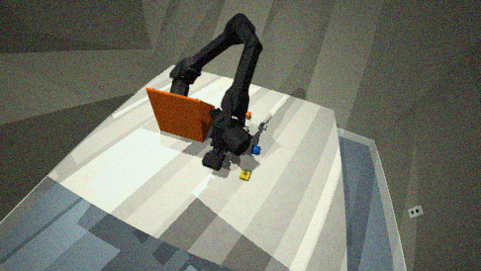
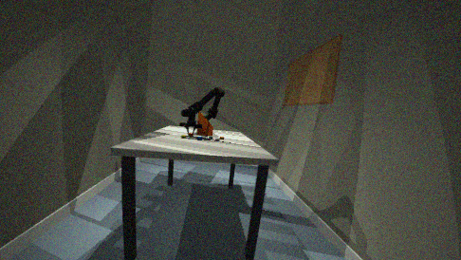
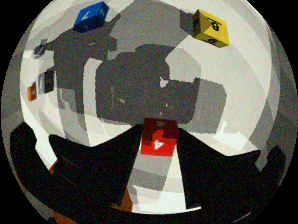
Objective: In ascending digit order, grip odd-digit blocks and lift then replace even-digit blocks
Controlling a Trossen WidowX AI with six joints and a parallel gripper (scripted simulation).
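The yellow block is 11 cm ahead of my gripper tip and 3 cm to the right of it. Round my gripper tip: red block: 1 cm behind; then blue block: 11 cm ahead, 10 cm to the left; then grey block: 18 cm to the left, 3 cm ahead.
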